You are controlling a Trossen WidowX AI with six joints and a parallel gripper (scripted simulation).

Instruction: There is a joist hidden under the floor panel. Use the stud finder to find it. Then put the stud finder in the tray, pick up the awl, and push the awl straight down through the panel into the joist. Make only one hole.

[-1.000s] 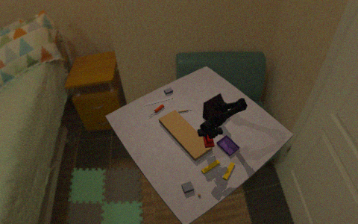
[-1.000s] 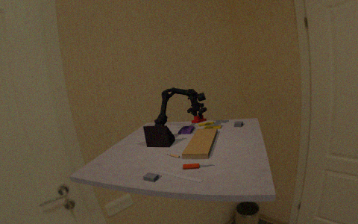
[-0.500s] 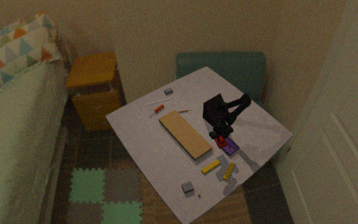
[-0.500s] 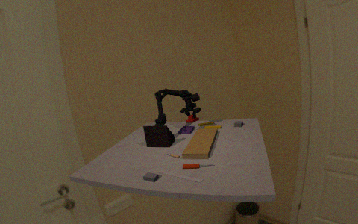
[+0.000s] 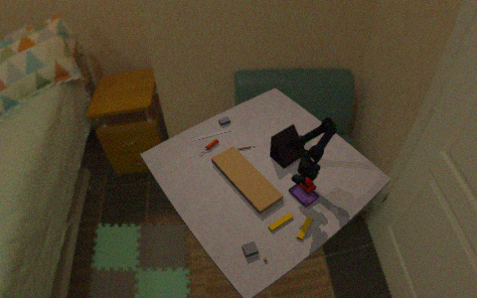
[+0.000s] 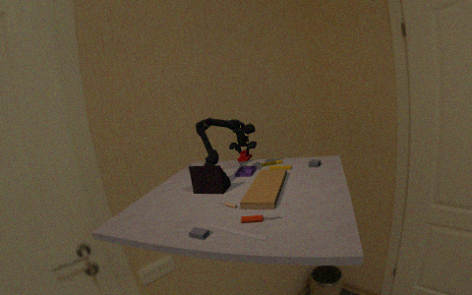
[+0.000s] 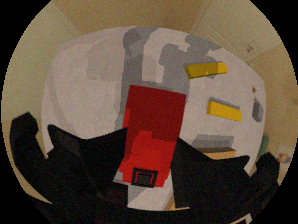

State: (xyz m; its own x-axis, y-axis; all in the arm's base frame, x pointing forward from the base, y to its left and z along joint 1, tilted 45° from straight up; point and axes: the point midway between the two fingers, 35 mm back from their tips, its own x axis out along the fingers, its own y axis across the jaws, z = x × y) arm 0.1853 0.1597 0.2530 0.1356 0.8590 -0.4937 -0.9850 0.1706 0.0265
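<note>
The purple tray is 12 cm below my gripper tip, 1 cm to the right of it and 1 cm behind it. Round my gripper tip: orange-handled tool (73 cm to the right, 20 cm ahead, 11 cm below); then red stud finder (2 cm to the right, 2 cm above); then awl (54 cm to the right, 12 cm below, 4 cm behind).
</note>
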